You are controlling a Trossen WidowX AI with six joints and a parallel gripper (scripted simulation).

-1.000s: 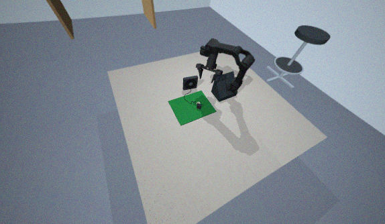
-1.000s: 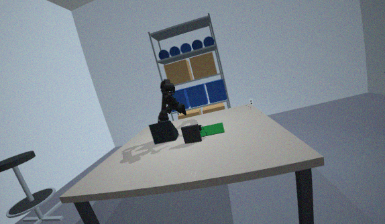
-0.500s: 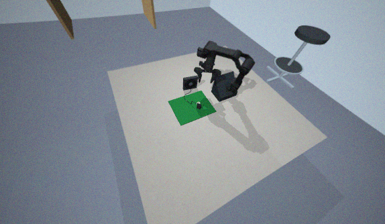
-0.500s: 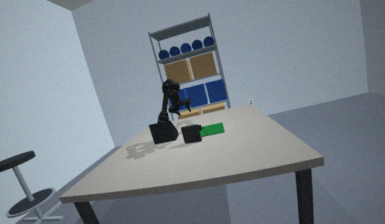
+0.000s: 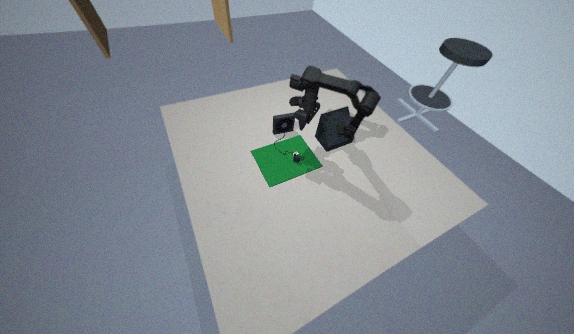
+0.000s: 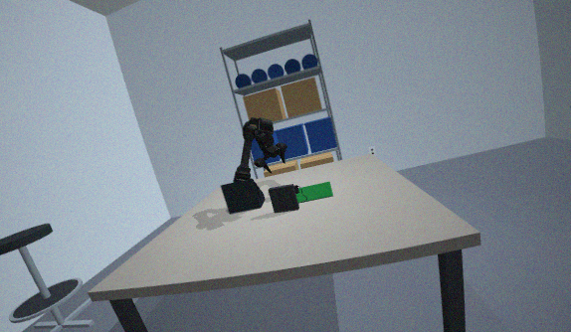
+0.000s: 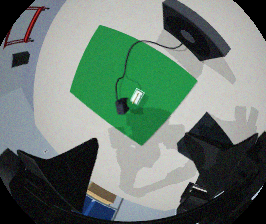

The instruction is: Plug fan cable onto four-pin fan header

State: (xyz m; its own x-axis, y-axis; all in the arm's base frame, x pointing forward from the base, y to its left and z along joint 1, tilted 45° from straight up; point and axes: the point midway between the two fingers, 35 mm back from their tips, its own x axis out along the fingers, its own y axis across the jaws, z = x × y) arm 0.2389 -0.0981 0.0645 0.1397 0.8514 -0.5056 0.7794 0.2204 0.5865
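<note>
Now: gripper tip 150 mm above the black plug, 60 mm to the right of it and 50 mm short of it. From my gripper tip the other things lie so: green board: 190 mm below, 90 mm ahead, 30 mm to the left; black fan: 150 mm to the right, 120 mm below, 30 mm ahead.
</note>
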